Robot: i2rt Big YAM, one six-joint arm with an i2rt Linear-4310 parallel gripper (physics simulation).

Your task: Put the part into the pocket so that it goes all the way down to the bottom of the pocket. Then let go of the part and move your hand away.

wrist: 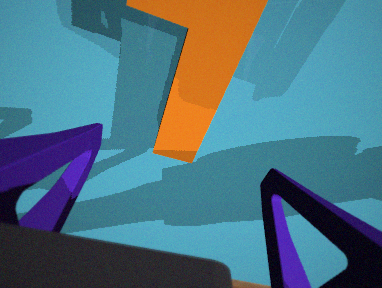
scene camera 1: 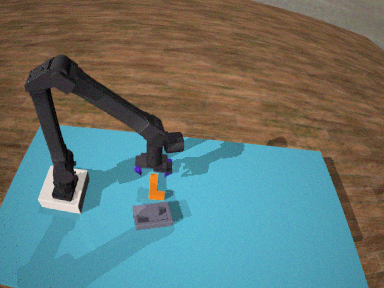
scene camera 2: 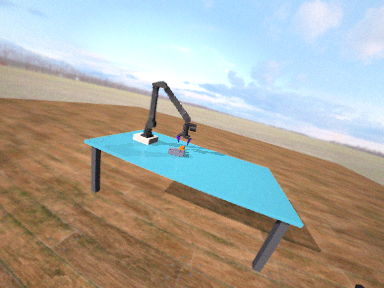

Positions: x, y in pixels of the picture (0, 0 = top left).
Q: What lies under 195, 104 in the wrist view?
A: An orange L-shaped part.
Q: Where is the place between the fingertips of the gripper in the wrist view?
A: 189, 156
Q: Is the gripper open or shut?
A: Open.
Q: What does the gripper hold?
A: Nothing.
